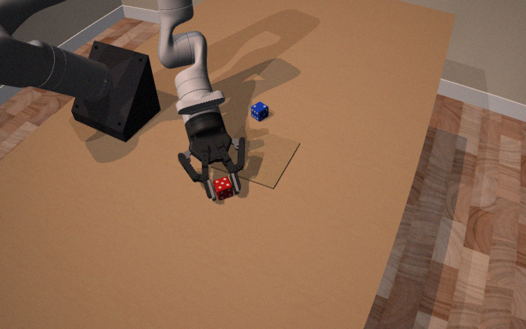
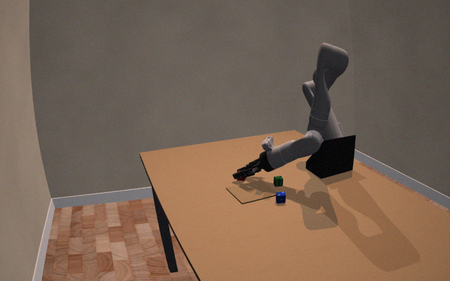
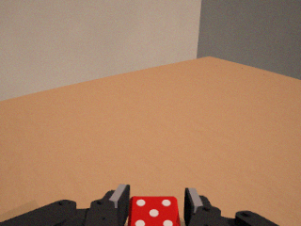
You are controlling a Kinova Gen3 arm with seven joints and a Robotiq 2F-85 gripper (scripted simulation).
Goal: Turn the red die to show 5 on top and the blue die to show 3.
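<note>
Now: the red die 10 mm to the left of my hand, 10 mm below it and 10 mm behind it. Also, from my hand: thin tan mat (120 mm to the left, 20 mm below, 10 mm behind); then blue die (230 mm to the left, 80 mm behind, 10 mm below); then green die (120 mm behind, 100 mm to the left, 10 mm below).
</note>
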